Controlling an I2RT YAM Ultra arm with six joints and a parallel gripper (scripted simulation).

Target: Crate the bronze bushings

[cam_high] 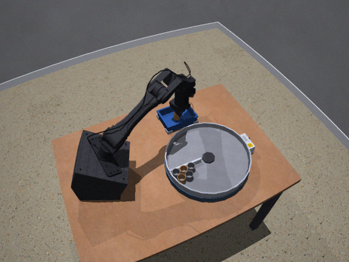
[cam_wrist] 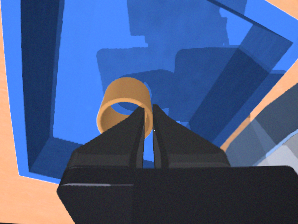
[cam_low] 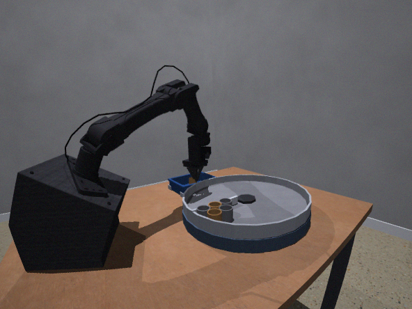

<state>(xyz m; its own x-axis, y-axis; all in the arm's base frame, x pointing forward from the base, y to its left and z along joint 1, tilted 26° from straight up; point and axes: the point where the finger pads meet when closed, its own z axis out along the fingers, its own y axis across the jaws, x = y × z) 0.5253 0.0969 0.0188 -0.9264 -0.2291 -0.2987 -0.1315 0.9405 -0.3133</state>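
Right now the blue crate is 20 mm to the left of my hand and 20 mm below it. The rest, counted from my hand: grey turntable (320 mm to the right, 80 mm behind, 10 mm above).
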